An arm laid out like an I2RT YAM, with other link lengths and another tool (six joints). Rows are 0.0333 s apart.
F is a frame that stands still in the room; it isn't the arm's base.
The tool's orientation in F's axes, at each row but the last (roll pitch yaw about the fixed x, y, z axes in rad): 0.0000 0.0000 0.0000; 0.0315 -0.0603 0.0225; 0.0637 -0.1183 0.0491; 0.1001 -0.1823 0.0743; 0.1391 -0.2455 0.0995; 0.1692 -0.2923 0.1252
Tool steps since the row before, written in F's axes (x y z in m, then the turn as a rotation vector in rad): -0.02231 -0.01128 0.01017 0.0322 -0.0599 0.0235; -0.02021 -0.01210 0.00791 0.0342 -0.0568 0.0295; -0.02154 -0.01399 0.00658 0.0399 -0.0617 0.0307; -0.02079 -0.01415 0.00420 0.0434 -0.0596 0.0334; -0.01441 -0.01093 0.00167 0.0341 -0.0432 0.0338; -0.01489 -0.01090 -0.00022 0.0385 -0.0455 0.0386
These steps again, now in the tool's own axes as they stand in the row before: -0.02231 -0.01128 0.01017 0.0322 -0.0599 0.0235; -0.01996 -0.01135 0.00949 0.0346 -0.0567 0.0293; -0.02127 -0.01231 0.00996 0.0402 -0.0618 0.0301; -0.02066 -0.01170 0.00929 0.0443 -0.0598 0.0319; -0.01456 -0.00861 0.00663 0.0370 -0.0424 0.0318; -0.01551 -0.00808 0.00588 0.0423 -0.0446 0.0356
